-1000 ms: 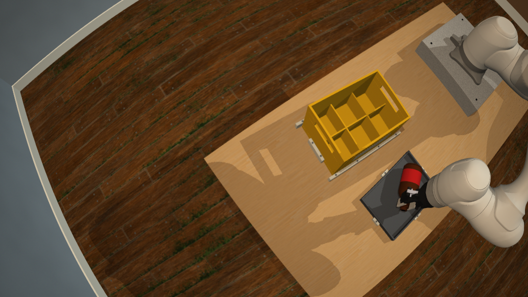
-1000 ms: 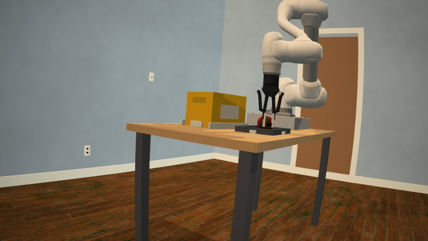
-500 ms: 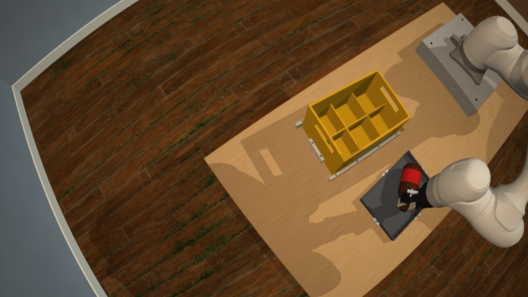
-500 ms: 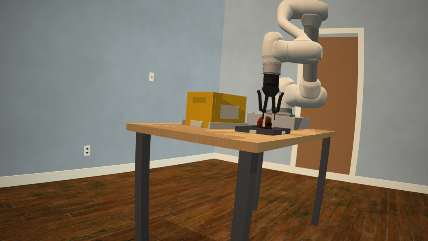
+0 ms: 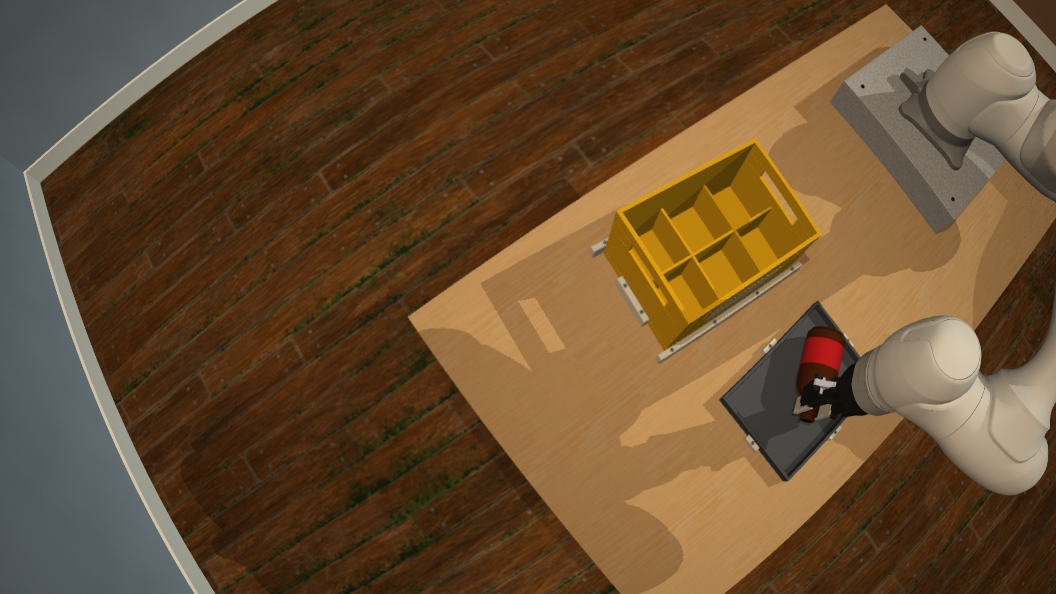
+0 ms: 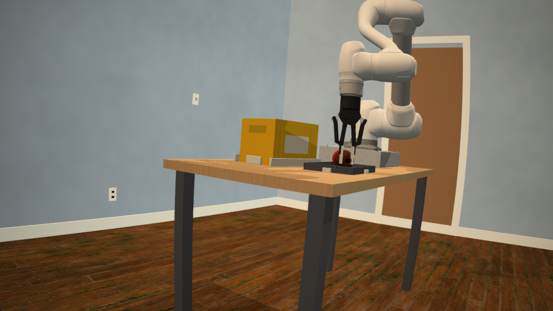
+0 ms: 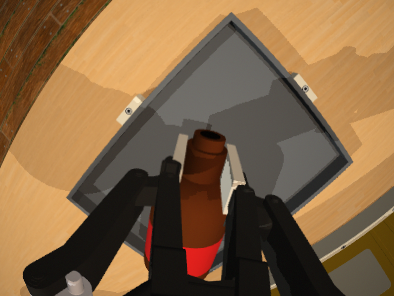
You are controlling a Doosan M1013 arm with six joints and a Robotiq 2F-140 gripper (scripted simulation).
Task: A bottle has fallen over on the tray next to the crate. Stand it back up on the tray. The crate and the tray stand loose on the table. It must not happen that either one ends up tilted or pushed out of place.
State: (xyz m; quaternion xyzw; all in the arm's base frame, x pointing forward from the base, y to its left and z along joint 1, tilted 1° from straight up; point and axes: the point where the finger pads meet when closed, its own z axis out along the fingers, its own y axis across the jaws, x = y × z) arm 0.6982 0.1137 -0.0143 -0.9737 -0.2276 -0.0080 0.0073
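Right now the bottle is 50 mm behind my hand, 20 mm to the right of it and 20 mm below it. Round my hand: yellow crate (310 mm to the right, 60 mm behind, 20 mm above); dark grey tray (50 mm below, 30 mm behind, 20 mm to the right).
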